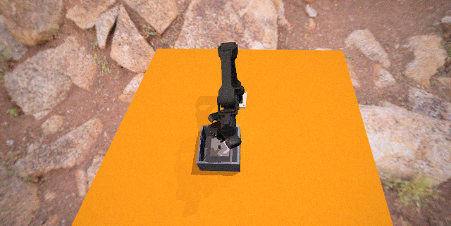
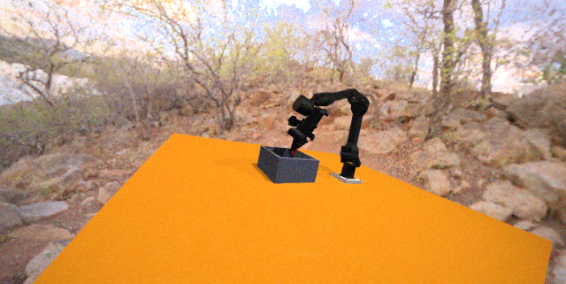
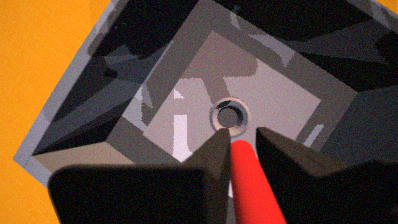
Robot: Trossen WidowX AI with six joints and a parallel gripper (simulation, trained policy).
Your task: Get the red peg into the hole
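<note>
My gripper tip is now 1 cm past the red peg, 2 cm to the right of it and 3 cm below it. From my gripper tip the other things lie so: dark grey box: 1 cm ahead, 1 cm to the right, 8 cm below; grey plate: 1 cm ahead, 1 cm to the right, 6 cm below.
</note>
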